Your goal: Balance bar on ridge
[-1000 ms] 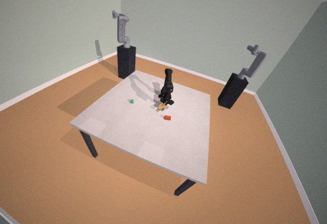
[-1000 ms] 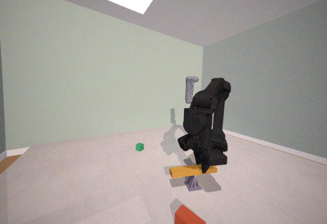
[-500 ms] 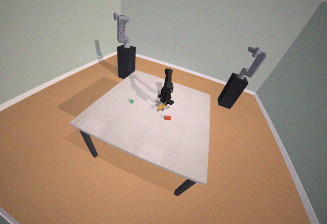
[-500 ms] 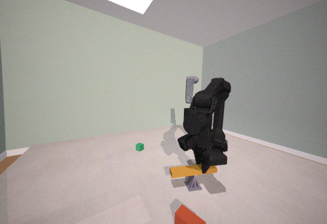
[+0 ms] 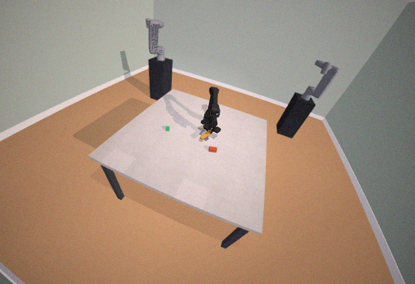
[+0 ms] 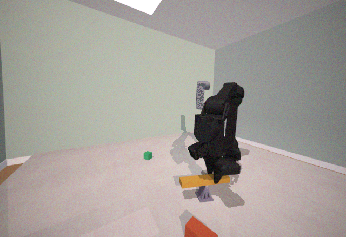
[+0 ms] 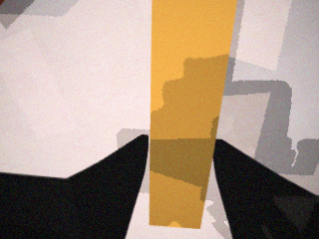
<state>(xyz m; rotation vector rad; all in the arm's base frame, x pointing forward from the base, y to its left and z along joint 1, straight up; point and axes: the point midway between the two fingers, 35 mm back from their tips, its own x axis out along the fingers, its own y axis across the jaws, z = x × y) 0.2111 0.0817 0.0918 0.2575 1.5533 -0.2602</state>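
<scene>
Right now my gripper tip is 30 mm short of the bar and 10 mm to the left of it. Also, from my gripper tip: green cube 370 mm to the right, 100 mm ahead, 40 mm below; red block 140 mm ahead, 90 mm to the left, 40 mm below.
</scene>
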